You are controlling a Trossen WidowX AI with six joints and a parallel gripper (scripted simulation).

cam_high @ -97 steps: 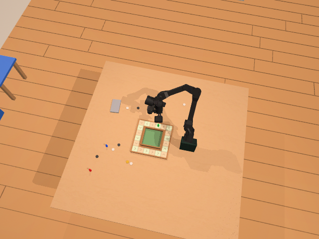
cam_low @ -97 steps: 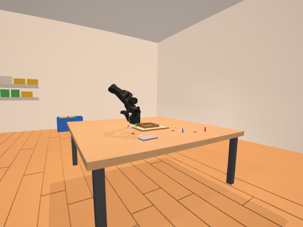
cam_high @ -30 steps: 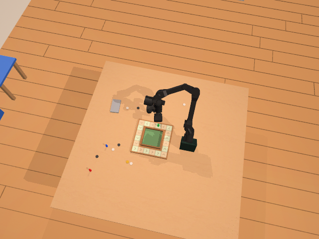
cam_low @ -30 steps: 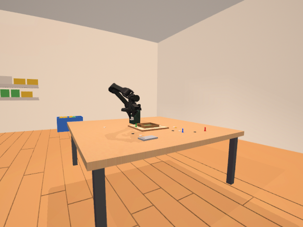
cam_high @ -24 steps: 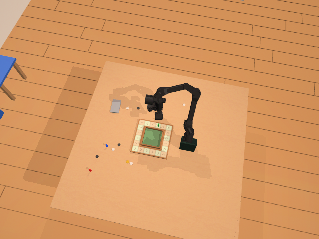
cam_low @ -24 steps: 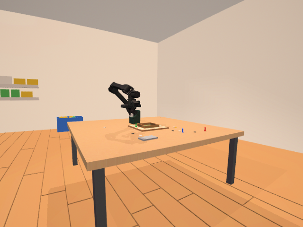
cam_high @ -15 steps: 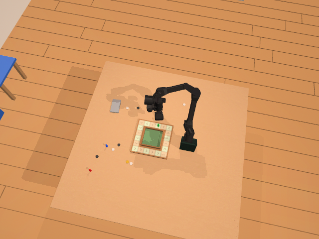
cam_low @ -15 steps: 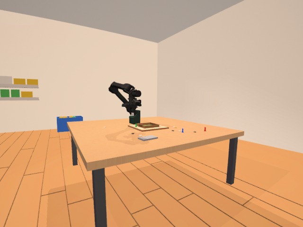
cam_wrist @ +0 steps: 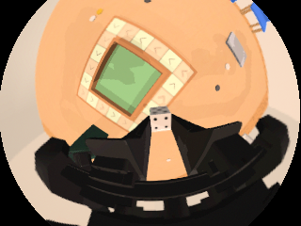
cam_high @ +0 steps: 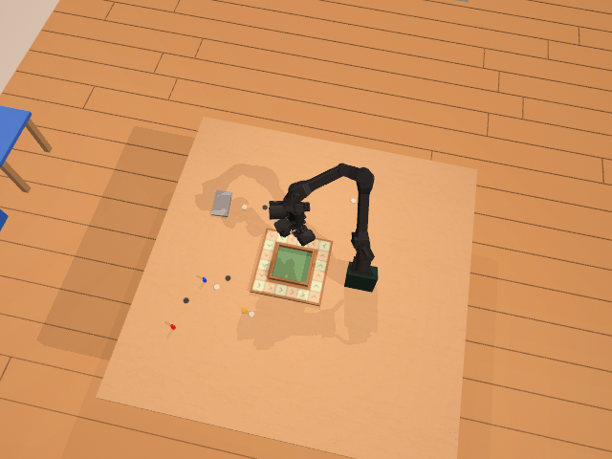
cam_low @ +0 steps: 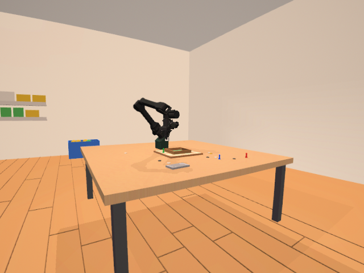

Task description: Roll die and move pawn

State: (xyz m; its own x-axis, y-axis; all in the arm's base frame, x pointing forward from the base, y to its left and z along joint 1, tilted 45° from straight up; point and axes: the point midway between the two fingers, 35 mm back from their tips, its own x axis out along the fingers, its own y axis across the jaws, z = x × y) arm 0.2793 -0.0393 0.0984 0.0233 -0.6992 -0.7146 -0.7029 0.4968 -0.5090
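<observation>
My gripper tip is 90 mm above the green pawn, 30 mm past it and 10 mm to the left of it. From my gripper tip the other things lie so: white die right at my gripper tip; then yellow disc 320 mm to the left, 130 mm ahead, 110 mm below; then grey slab 350 mm ahead, 110 mm to the right, 110 mm below.
</observation>
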